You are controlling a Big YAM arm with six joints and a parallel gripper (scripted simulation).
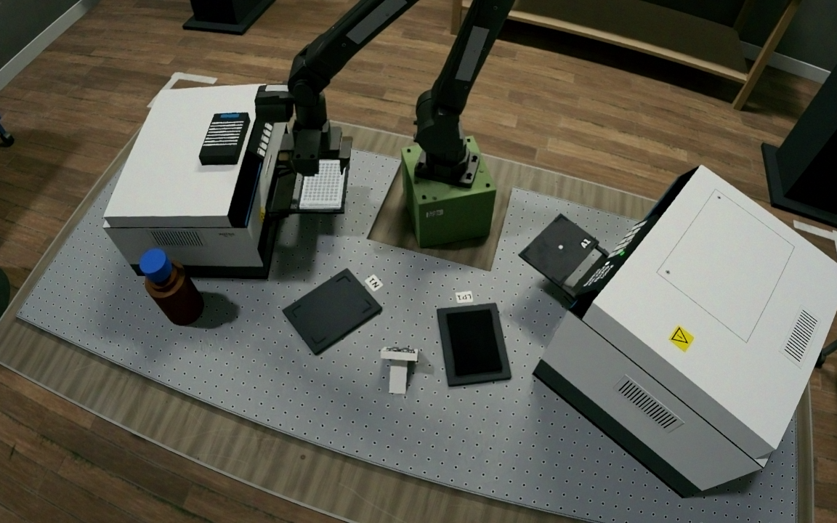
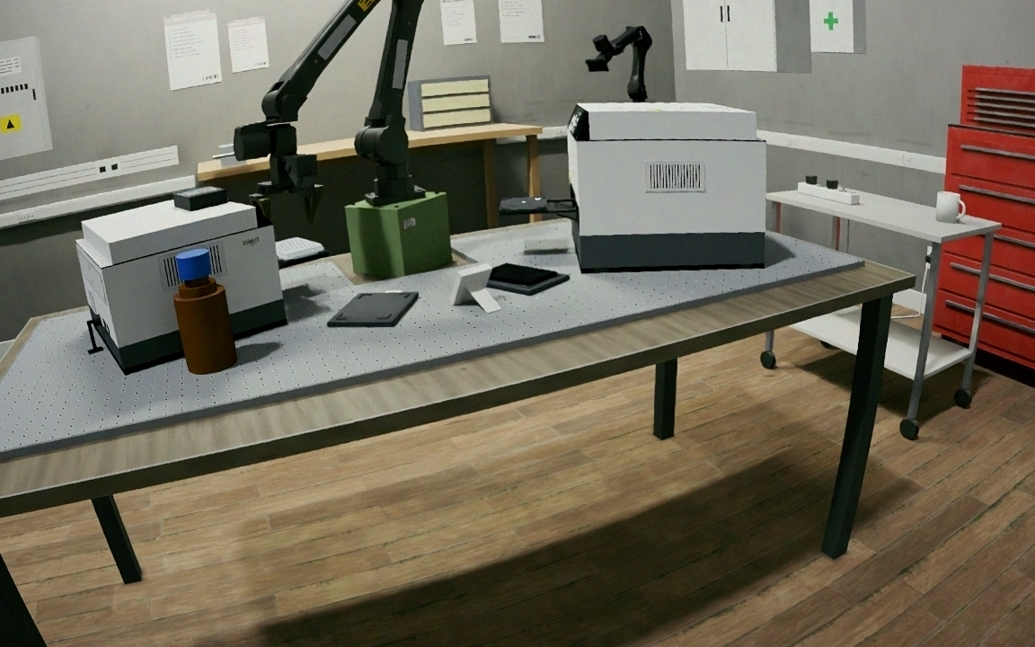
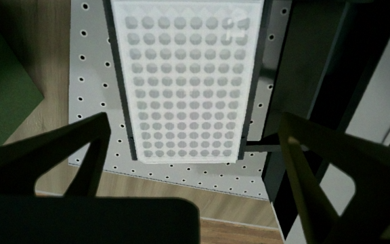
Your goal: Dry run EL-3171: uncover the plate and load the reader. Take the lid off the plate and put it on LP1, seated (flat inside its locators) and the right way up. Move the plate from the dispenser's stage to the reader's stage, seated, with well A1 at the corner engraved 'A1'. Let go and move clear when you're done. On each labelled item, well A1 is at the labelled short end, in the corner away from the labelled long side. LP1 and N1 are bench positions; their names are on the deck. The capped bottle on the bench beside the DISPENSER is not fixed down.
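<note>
Now: the well plate 10 mm behind my hand and 50 mm below it. Also, from my hand: brown capped bottle 330 mm ahead, 200 mm to the right, 20 mm below; dark lid 220 mm ahead, 390 mm to the left, 120 mm below; N1 nest 230 mm ahead, 110 mm to the left, 130 mm below.
</note>
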